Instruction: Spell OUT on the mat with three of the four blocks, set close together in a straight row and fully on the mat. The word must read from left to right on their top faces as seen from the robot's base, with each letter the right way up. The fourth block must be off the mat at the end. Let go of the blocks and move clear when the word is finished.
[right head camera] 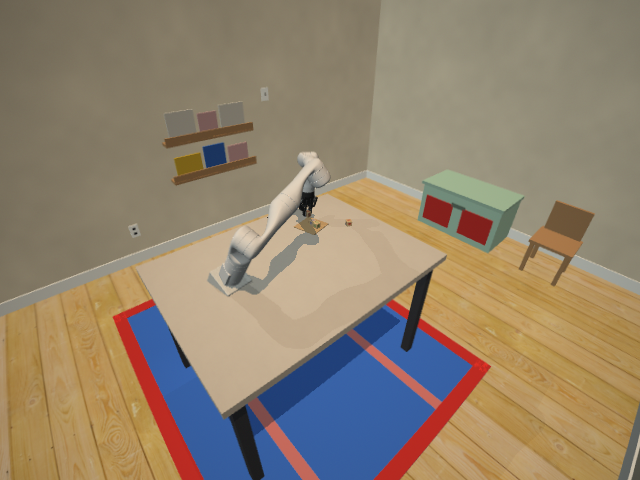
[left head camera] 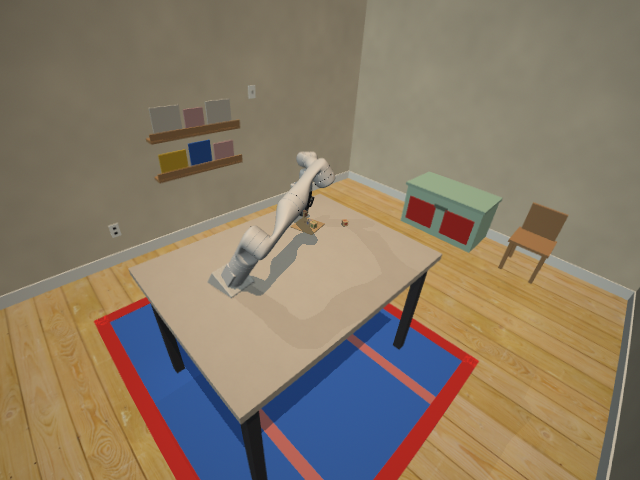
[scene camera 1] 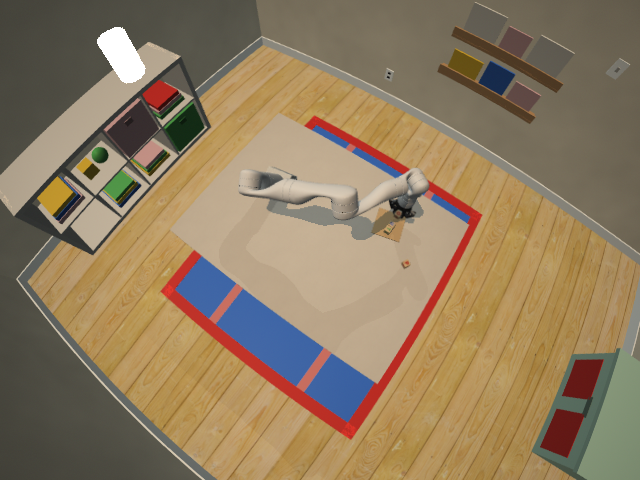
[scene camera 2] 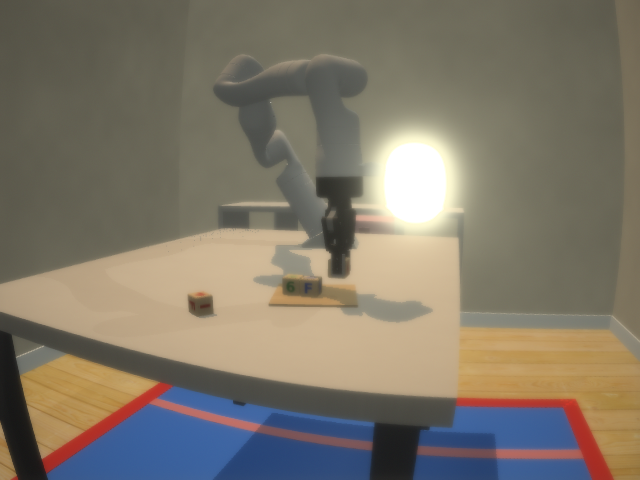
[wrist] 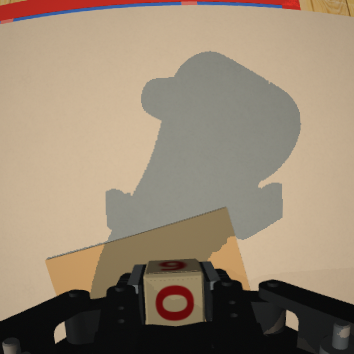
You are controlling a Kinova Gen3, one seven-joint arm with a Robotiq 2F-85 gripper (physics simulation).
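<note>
My gripper (right head camera: 308, 211) (scene camera 2: 339, 266) (wrist: 172, 278) is shut on the O block (wrist: 174, 304), holding it a little above the wooden mat (scene camera 1: 395, 237) (scene camera 2: 338, 300) (wrist: 70, 272). Its O face and a red mark on a neighbouring face show in the wrist view. Two blocks stand side by side on the mat: one with a green 6 on its side (scene camera 2: 290, 286) and one with a blue F on its side (scene camera 2: 309, 287). In scene camera 2 the held block is right of the F block, higher and apart. Their top letters are not readable. The fourth block (left head camera: 344, 223) (right head camera: 348, 222) (scene camera 1: 405, 264) (scene camera 2: 200, 303), with red marks, sits off the mat.
The table (left head camera: 320, 289) (scene camera 1: 310, 258) carries the arm's base (left head camera: 231, 283) at its far end from the mat. A shelf unit with a bright lamp (scene camera 1: 121, 55) stands behind the base. A green cabinet (left head camera: 454, 191) and a chair (left head camera: 545, 222) stand on the floor away from the table.
</note>
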